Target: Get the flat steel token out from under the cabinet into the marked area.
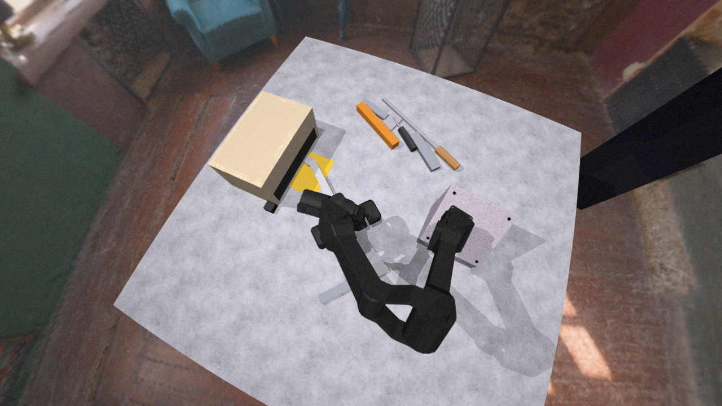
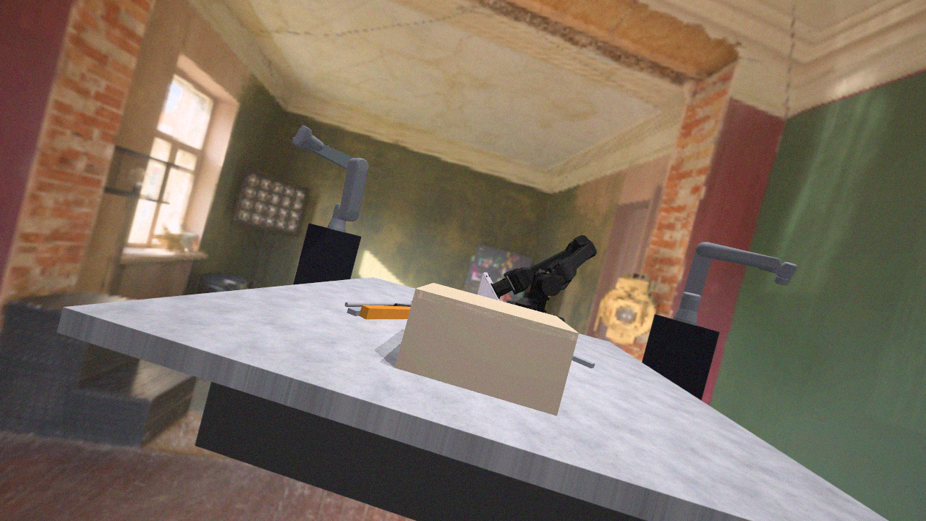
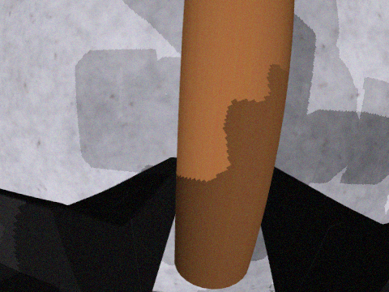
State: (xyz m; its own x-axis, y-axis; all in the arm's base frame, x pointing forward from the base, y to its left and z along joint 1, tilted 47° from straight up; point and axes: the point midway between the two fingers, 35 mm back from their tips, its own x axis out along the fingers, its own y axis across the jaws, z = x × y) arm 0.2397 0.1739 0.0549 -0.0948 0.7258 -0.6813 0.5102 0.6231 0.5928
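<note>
My gripper tip is 7 cm past the grey bar, 39 cm to the left of it and 2 cm above it. The rest, counted from my gripper tip: flat grey token (25 cm ahead, 14 cm to the right, 3 cm below); orange bar (13 cm ahead, 40 cm to the right, 1 cm below); black-handled tool (4 cm ahead, 42 cm to the right, 2 cm below).
</note>
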